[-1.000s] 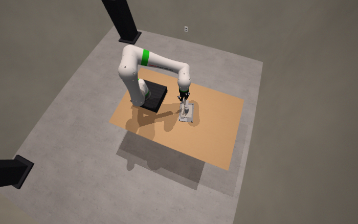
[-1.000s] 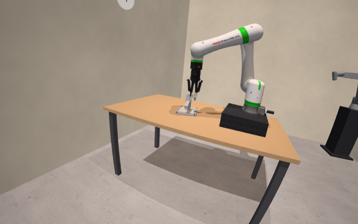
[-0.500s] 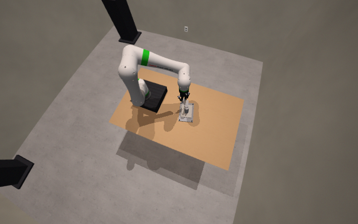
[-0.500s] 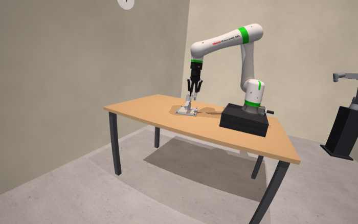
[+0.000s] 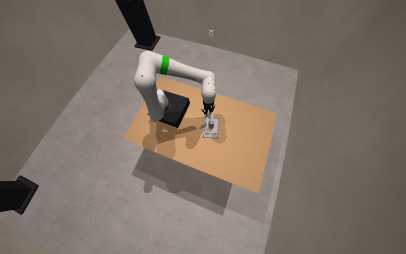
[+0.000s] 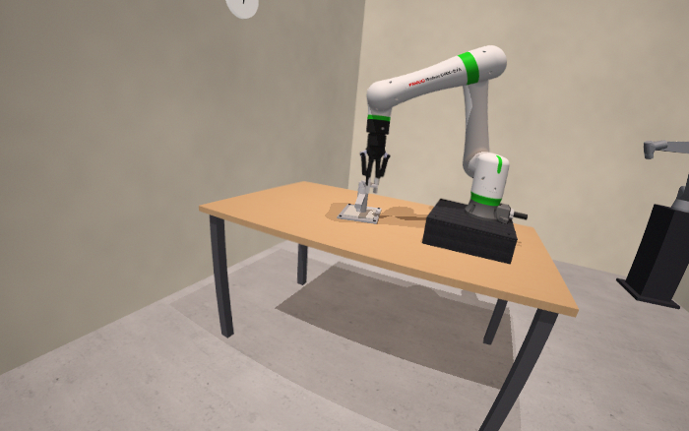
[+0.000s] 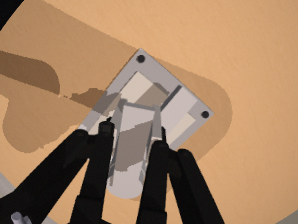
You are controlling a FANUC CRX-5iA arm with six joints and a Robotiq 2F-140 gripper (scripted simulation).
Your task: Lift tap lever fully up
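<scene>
The tap lever is 2 cm ahead of my hand and 3 cm to the right of it.
</scene>
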